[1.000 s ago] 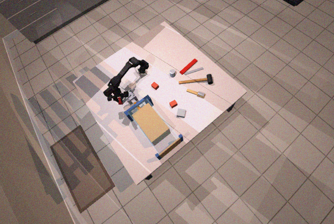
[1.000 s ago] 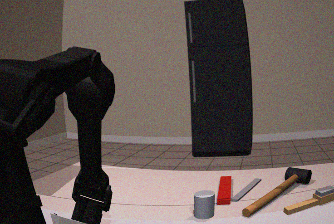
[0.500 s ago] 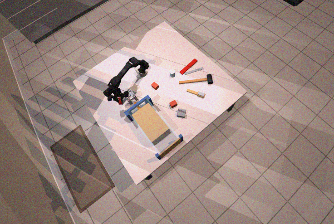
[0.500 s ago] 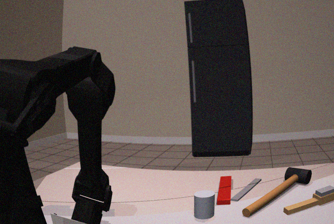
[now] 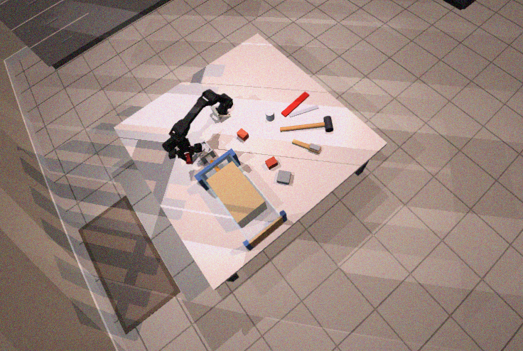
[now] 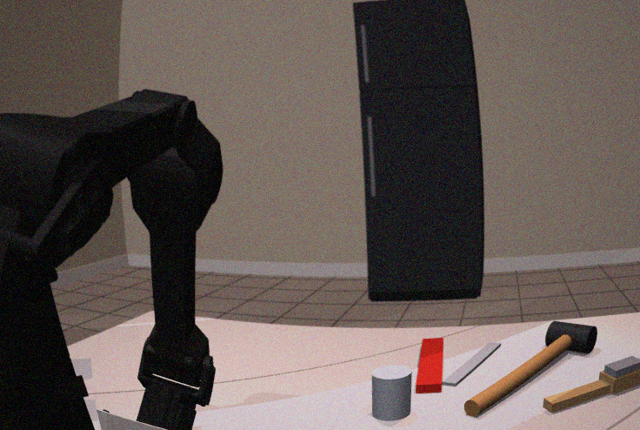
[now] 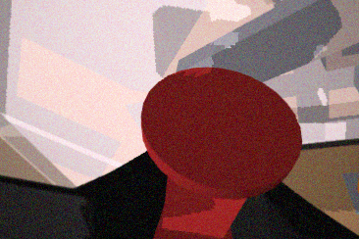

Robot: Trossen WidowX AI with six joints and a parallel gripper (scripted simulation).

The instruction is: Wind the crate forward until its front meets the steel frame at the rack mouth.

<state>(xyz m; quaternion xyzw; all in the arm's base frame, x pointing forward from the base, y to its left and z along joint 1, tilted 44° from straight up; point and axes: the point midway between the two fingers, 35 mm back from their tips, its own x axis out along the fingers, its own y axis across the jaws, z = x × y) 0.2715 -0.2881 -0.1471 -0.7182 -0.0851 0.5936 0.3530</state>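
The winch handle is 4 cm to the left of my gripper tip, 3 cm below it and 3 cm behind it. Also, from my gripper tip: clear-panelled cubby: 34 cm ahead, 15 cm to the left, 2 cm below; grey hand winch: 10 cm below, 8 cm to the left, 7 cm behind; red knob: 1 cm behind.
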